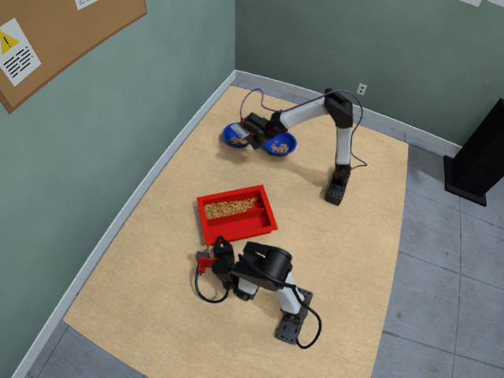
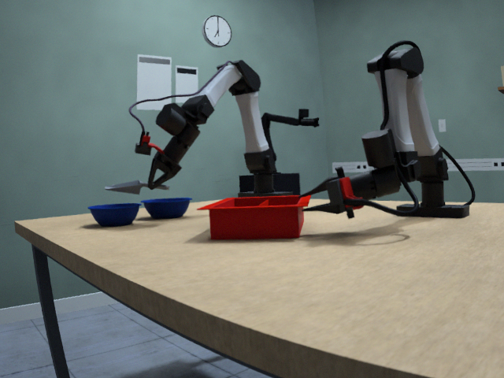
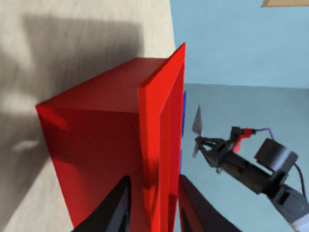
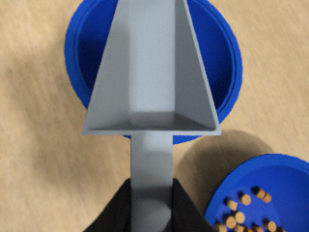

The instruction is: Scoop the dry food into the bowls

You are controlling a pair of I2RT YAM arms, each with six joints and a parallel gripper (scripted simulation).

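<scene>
The grey scoop lies 4 cm ahead of my right hand and 2 cm to the right of it. The rest, counted from my right hand: red box (8 cm behind, 35 cm to the left, 6 cm below).
</scene>
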